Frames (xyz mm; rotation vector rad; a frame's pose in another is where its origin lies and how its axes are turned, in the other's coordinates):
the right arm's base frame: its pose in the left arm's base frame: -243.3 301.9 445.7 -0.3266 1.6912 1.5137
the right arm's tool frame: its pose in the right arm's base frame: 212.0 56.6 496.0 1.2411 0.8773 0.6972
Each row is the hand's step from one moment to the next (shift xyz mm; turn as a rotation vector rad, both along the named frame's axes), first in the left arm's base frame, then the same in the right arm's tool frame.
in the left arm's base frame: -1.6 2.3 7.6 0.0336 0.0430 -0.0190
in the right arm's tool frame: 3.7 3.3 -6.4 -0.0276 0.0454 0.0226
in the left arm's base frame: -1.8 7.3 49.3 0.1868 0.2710 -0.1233
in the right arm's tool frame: 14.1 16.0 -45.1 -0.1512 0.2794 0.1504
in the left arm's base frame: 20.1 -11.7 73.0 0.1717 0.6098 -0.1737
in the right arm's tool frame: -5.3 7.9 -76.0 -0.0799 0.5878 0.2820
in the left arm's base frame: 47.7 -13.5 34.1 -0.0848 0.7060 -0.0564
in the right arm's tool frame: -40.6 5.4 -44.0 0.2102 0.6391 0.2371
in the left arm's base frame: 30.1 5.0 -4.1 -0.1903 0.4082 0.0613
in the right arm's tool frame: -28.6 11.3 -0.1 0.2772 0.3531 0.0717
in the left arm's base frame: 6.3 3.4 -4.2 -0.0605 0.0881 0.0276
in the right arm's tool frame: -6.3 4.0 3.7 0.0815 0.0742 0.0051
